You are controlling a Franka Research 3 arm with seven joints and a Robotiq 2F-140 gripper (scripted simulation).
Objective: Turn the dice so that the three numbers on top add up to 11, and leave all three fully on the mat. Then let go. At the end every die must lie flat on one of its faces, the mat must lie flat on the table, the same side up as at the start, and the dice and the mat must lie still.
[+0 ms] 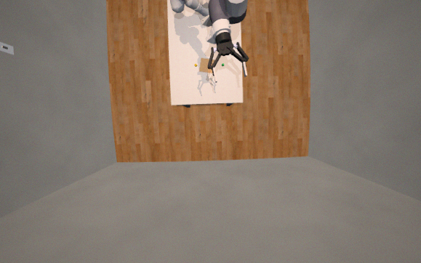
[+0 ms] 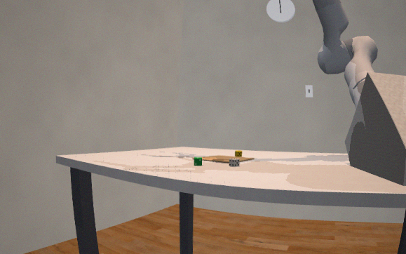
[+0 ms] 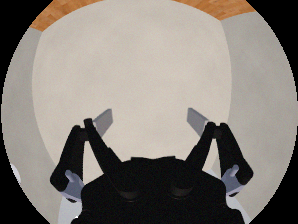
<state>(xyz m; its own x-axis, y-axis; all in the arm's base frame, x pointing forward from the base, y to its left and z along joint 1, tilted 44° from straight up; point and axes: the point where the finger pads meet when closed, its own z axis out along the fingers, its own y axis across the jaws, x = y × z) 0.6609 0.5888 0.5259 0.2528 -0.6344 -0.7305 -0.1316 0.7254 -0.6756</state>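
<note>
Now: hand 710 mm above the yellow die, 360 mm past it and 230 mm to the left of it. Also, from my hand: white die: 710 mm below, 440 mm behind, 20 mm to the left; green die: 710 mm below, 350 mm behind, 50 mm to the left; tan mat: 720 mm below, 360 mm behind, 120 mm to the right.
</note>
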